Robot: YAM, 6 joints.
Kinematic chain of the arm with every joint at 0, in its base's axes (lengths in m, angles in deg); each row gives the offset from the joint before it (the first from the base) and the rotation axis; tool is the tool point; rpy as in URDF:
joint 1: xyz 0 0 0.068 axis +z
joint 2: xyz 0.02 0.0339 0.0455 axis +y
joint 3: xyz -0.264 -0.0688 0 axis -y
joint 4: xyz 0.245 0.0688 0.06 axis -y
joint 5: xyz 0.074 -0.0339 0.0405 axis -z
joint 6: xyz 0.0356 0 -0.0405 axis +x
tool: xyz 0 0 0 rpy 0 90 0
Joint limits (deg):
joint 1: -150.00..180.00
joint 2: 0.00..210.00
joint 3: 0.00..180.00
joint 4: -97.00..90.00
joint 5: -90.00..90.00
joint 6: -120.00..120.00
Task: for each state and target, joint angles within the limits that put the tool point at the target. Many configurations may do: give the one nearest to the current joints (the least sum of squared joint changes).
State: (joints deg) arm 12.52 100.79 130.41 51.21 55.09 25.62
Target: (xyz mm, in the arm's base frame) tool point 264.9 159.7 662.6
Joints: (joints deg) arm 33.72 114.36 156.85 25.50 23.51 25.62
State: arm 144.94 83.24 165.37 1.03 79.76 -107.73
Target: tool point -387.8 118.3 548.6
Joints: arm 167.98 117.49 145.43 -3.74 78.95 -107.73
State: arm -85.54 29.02 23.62 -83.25 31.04 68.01
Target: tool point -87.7 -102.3 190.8
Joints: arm -121.38 56.34 33.30 -61.13 37.34 68.01
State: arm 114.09 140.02 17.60 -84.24 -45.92 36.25
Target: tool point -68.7 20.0 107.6
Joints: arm 139.81 135.27 16.94 -95.34 -54.72 36.25
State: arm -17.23 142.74 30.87 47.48 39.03 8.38
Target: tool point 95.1 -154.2 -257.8
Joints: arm -51.38 189.29 59.71 44.74 38.04 8.38
